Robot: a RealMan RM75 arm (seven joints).
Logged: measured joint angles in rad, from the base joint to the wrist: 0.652 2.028 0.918 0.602 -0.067 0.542 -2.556; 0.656 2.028 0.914 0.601 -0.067 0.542 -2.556; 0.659 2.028 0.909 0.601 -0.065 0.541 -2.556; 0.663 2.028 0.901 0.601 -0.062 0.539 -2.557; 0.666 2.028 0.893 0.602 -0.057 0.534 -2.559; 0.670 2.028 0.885 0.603 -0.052 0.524 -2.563; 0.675 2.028 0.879 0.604 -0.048 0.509 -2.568; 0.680 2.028 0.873 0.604 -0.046 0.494 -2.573; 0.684 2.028 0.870 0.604 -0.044 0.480 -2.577; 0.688 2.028 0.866 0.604 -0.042 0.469 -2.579; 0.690 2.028 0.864 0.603 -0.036 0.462 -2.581; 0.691 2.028 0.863 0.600 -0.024 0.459 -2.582; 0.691 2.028 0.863 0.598 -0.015 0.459 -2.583
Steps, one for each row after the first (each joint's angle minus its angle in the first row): 0.004 0.000 -0.004 -0.001 0.000 0.000 0.000; 0.007 0.000 -0.009 -0.001 0.002 -0.001 0.000; 0.011 0.000 -0.017 -0.001 0.005 -0.003 -0.001; 0.014 0.000 -0.025 0.000 0.010 -0.008 -0.003; 0.018 0.000 -0.033 0.001 0.015 -0.018 -0.007; 0.023 0.000 -0.039 0.002 0.019 -0.033 -0.012; 0.028 0.000 -0.045 0.002 0.021 -0.048 -0.017; 0.032 0.000 -0.048 0.002 0.023 -0.062 -0.021; 0.036 0.000 -0.052 0.002 0.025 -0.073 -0.023; 0.038 0.000 -0.054 0.001 0.031 -0.080 -0.025; 0.039 0.000 -0.055 -0.002 0.043 -0.083 -0.026; 0.039 0.000 -0.055 -0.004 0.052 -0.083 -0.027
